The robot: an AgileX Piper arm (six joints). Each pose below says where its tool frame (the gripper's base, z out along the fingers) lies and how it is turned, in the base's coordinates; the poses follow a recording.
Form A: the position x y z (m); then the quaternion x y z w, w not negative.
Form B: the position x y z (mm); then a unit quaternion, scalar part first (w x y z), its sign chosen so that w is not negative. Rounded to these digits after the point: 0 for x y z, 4 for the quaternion.
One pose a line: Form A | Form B
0.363 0.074 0.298 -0.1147 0.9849 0.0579 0.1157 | 363 74 298 0.1157 -0.1147 0.9849 0.0579
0.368 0.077 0.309 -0.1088 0.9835 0.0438 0.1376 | 368 77 309 0.1376 -0.1088 0.9835 0.0438
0.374 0.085 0.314 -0.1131 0.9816 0.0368 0.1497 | 374 85 314 0.1497 -0.1131 0.9816 0.0368
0.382 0.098 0.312 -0.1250 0.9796 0.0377 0.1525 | 382 98 312 0.1525 -0.1250 0.9796 0.0377
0.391 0.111 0.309 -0.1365 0.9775 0.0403 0.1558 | 391 111 309 0.1558 -0.1365 0.9775 0.0403
